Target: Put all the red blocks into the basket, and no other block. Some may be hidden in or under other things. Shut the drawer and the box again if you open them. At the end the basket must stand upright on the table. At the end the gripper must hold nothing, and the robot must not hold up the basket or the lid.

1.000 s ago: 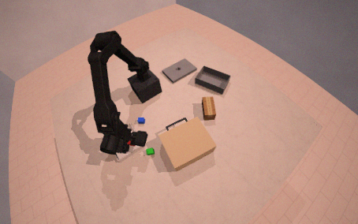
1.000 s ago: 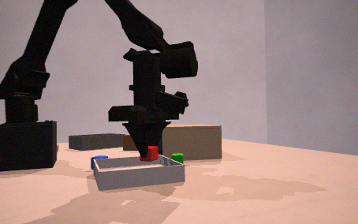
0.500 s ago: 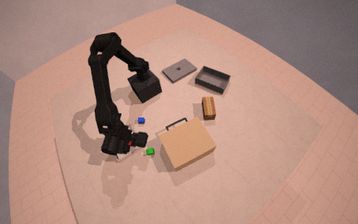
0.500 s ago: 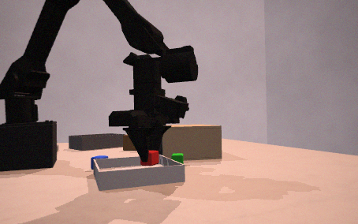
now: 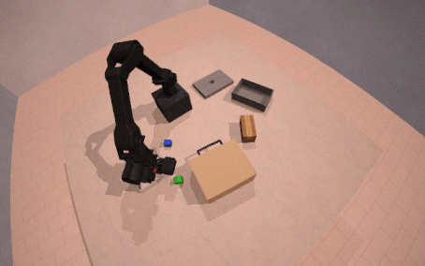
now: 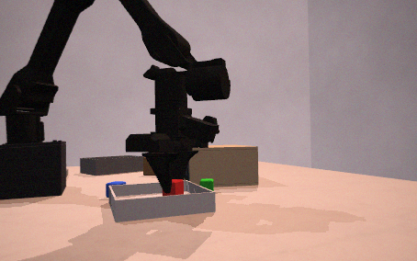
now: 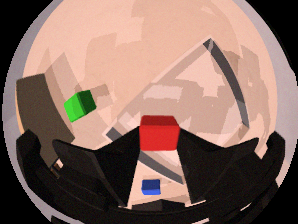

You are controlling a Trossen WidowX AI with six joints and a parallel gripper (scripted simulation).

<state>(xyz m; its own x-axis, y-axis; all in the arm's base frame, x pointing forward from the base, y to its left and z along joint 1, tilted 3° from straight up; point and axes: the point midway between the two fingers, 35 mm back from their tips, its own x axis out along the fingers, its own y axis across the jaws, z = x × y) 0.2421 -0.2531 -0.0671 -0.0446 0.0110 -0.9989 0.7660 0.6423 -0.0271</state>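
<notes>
Right now my hand is 22 cm past the grey flat piece, 49 cm to the right of it and 3 cm above it. Also, from my hand: blue block (8 cm behind, 10 cm to the left, 4 cm below); then drawer (16 cm ahead, 19 cm to the left, 1 cm below); then grey basket (4 cm behind, 3 cm to the right, 4 cm below).
</notes>
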